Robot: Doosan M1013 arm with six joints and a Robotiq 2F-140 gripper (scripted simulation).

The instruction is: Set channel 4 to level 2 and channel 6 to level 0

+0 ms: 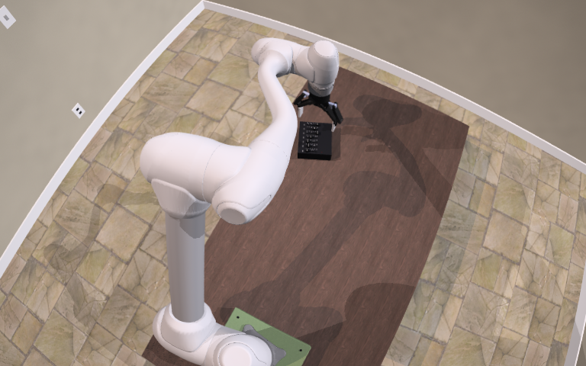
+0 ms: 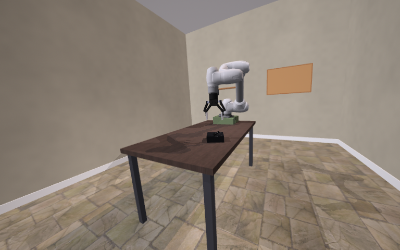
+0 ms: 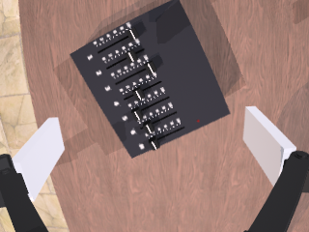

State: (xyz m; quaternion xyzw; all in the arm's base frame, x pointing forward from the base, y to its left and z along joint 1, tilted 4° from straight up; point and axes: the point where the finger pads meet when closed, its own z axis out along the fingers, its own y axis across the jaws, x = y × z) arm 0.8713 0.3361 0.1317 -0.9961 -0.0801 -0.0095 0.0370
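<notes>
Now: hand 10 mm past the channel 4 fader cap, 20 mm to the right of it and 130 mm above it. The rest, counted from my hand: channel 5 fader cap (40 mm behind, 10 mm to the left, 130 mm below); channel 6 fader cap (50 mm behind, 130 mm below).
</notes>
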